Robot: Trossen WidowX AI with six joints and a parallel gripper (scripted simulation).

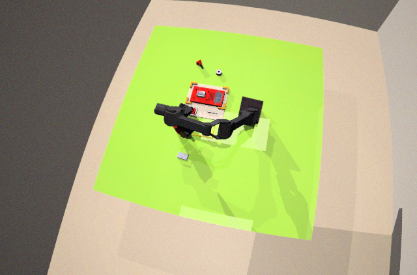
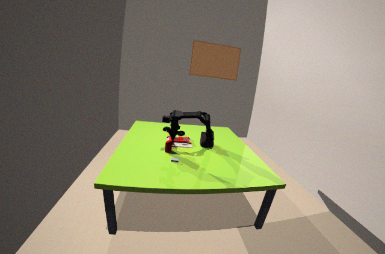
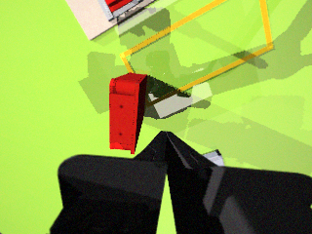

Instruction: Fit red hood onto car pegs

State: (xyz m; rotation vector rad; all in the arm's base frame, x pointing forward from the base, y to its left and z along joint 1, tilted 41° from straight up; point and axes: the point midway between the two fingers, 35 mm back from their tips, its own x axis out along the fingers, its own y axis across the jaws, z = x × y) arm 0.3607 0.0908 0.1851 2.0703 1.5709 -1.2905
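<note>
Now: gripper tip 7 cm above the red hood, 3 cm short of it and 2 cm to the left of it. Round my gripper tip: wheel 45 cm to the right, 10 cm below, 9 cm behind.
</note>
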